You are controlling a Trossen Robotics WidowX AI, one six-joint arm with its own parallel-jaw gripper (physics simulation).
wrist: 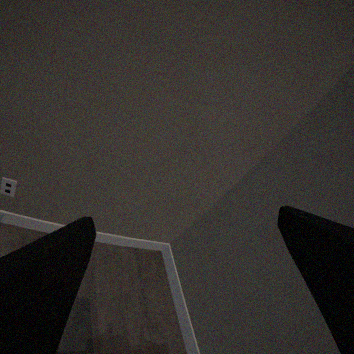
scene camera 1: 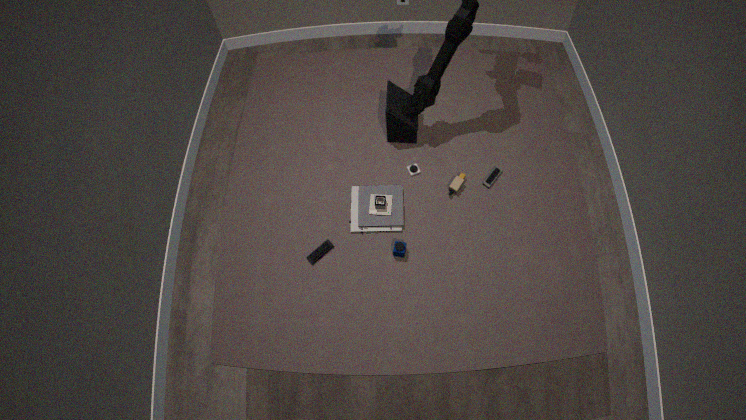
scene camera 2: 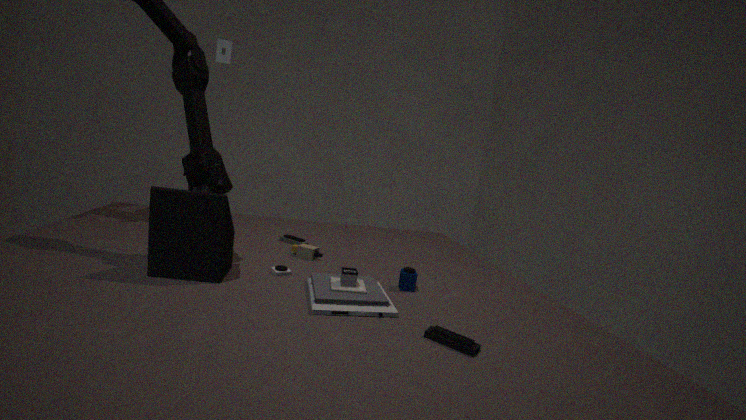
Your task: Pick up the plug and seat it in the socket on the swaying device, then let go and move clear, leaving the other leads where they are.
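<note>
A beige plug-like block with a yellow end and a dark tip lies on the floor, right of the device in scene camera 1 and behind it in scene camera 2. The device has a grey slab on a white base. A small square socket with a dark rim stands upright on the slab's pale plate. My gripper is open and empty, facing the wall. Its fingers lie outside both scene views, far from the plug.
A blue block, a black bar, a grey-and-black bar and a white square with a dark disc lie around the device. The arm stands on a black pedestal.
</note>
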